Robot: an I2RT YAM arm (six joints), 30 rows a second.
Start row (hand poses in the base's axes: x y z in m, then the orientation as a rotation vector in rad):
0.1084, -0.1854, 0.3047, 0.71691, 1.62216, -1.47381
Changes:
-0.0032, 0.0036, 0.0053, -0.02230, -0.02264, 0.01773
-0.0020, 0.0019, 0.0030, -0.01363, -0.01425, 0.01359
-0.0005, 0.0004, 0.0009, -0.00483, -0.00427, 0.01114
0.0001, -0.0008, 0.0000, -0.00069, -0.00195, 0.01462
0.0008, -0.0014, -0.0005, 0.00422, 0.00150, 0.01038
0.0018, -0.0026, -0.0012, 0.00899, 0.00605, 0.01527
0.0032, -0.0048, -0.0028, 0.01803, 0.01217, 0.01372
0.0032, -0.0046, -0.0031, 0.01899, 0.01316, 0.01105
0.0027, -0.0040, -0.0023, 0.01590, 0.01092, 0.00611
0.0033, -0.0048, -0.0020, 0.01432, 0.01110, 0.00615
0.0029, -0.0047, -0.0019, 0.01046, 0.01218, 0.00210
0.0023, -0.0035, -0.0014, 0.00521, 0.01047, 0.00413
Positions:
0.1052, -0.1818, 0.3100, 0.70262, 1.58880, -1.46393
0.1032, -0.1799, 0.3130, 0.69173, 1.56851, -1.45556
0.1027, -0.1795, 0.3139, 0.68186, 1.56278, -1.44838
0.1028, -0.1803, 0.3139, 0.66995, 1.56265, -1.43704
0.1036, -0.1817, 0.3134, 0.66248, 1.56857, -1.42727
0.1054, -0.1843, 0.3122, 0.65073, 1.58240, -1.41295
0.1086, -0.1891, 0.3094, 0.64186, 1.60791, -1.39646
0.1118, -0.1937, 0.3063, 0.63521, 1.63451, -1.38151
0.1145, -0.1977, 0.3040, 0.63245, 1.65627, -1.37103
0.1178, -0.2025, 0.3020, 0.62857, 1.67689, -1.36166
0.1207, -0.2072, 0.3001, 0.62550, 1.69492, -1.35855
0.1230, -0.2107, 0.2987, 0.61853, 1.70771, -1.35710

